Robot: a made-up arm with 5 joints.
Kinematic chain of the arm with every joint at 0, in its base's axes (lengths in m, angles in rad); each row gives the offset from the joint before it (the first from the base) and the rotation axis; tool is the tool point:
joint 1: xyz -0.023 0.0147 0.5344 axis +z
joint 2: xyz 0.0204 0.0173 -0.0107 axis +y
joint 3: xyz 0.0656 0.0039 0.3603 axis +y
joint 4: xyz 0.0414 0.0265 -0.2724 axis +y
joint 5: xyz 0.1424 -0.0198 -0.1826 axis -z
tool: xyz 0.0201 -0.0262 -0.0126
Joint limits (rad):
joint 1: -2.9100..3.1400
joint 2: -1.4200..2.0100
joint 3: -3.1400..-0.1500
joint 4: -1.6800..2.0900
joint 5: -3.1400..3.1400
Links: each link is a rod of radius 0.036 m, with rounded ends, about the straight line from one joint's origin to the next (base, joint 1, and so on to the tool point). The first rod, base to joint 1, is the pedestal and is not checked.
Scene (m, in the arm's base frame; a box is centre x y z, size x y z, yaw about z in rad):
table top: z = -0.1
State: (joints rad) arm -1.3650 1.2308 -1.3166 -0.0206 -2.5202
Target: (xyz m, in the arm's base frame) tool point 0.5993 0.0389 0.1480
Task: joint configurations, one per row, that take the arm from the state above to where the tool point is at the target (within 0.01 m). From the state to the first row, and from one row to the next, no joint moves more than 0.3 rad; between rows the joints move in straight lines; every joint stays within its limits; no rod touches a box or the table.
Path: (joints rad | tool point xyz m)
1: -1.1038 1.2276 -1.3188 -0.0217 -2.5197 | 0.3061 -0.5028 0.1376
2: -0.8426 1.2244 -1.3210 -0.0228 -2.5191 | 0.4302 -0.4020 0.1402
3: -0.5815 1.2212 -1.3231 -0.0239 -2.5186 | 0.5244 -0.2722 0.1428
4: -0.3203 1.2180 -1.3253 -0.0250 -2.5180 | 0.5822 -0.1219 0.1454
5: -0.0591 1.2148 -1.3275 -0.0261 -2.5175 | 0.5993 0.0389 0.1480

